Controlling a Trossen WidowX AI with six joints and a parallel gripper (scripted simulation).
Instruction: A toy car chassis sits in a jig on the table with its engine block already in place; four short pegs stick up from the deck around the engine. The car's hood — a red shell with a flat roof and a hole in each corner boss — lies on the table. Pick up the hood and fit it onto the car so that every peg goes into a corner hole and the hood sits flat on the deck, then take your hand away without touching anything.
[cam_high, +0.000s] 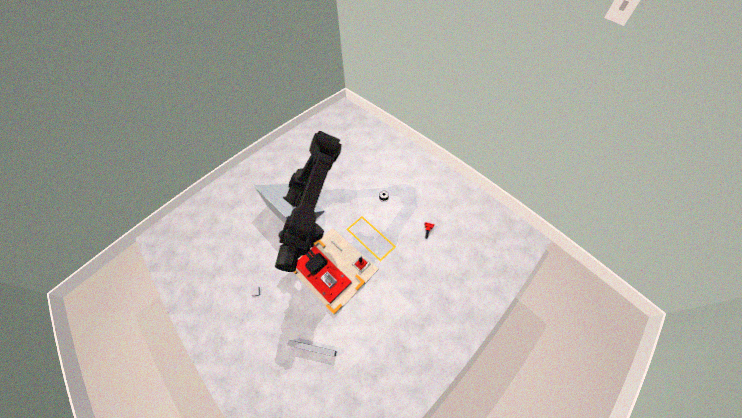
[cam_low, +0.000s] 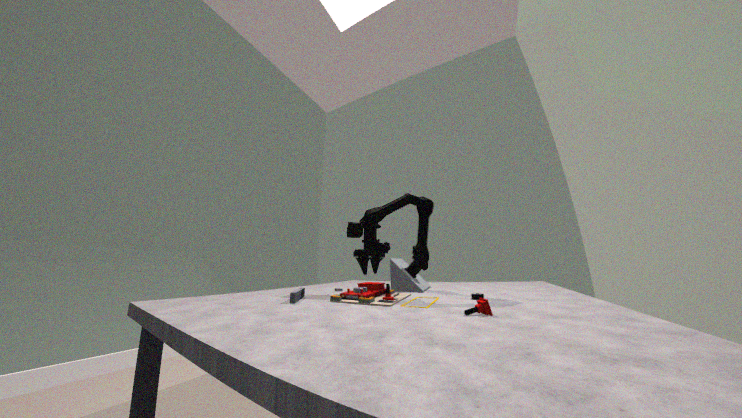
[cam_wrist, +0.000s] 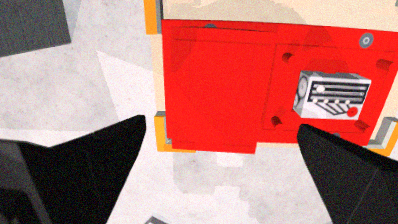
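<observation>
Right now my gripper tip is 50 mm above the red hood. Round my gripper tip: engine block (90 mm ahead, 60 mm below); then small ring (20 mm ahead, 410 mm to the left, 80 mm below).
</observation>
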